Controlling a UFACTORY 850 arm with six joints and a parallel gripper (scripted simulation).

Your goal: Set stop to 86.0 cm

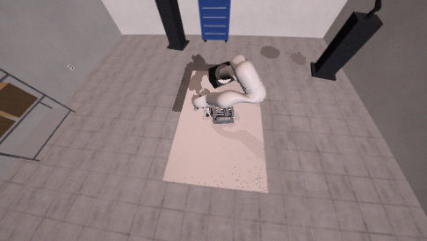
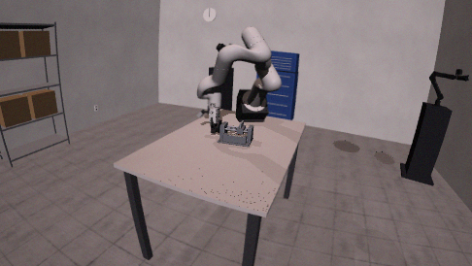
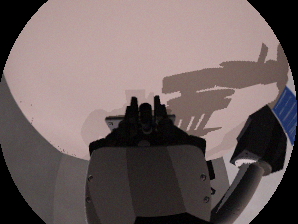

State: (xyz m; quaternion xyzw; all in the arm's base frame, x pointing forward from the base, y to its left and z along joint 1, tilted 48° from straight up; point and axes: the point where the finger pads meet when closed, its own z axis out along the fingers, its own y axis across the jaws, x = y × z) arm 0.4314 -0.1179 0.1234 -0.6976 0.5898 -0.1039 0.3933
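Right now the thin dark lever is 1 cm to the left of my hand.
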